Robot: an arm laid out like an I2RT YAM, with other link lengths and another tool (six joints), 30 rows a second.
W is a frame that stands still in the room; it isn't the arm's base.
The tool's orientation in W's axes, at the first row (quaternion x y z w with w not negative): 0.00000, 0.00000, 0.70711, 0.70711
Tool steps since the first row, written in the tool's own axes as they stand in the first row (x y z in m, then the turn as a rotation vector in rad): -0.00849, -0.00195, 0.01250, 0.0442, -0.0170, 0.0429; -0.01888, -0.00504, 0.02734, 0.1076, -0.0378, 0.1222; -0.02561, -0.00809, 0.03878, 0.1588, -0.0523, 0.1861; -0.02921, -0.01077, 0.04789, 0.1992, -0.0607, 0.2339
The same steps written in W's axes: 0.00195, -0.00849, 0.01250, 0.0170, 0.0442, 0.0429; 0.00504, -0.01888, 0.02734, 0.0378, 0.1076, 0.1222; 0.00809, -0.02561, 0.03878, 0.0523, 0.1588, 0.1861; 0.01077, -0.02921, 0.04789, 0.0607, 0.1992, 0.2339
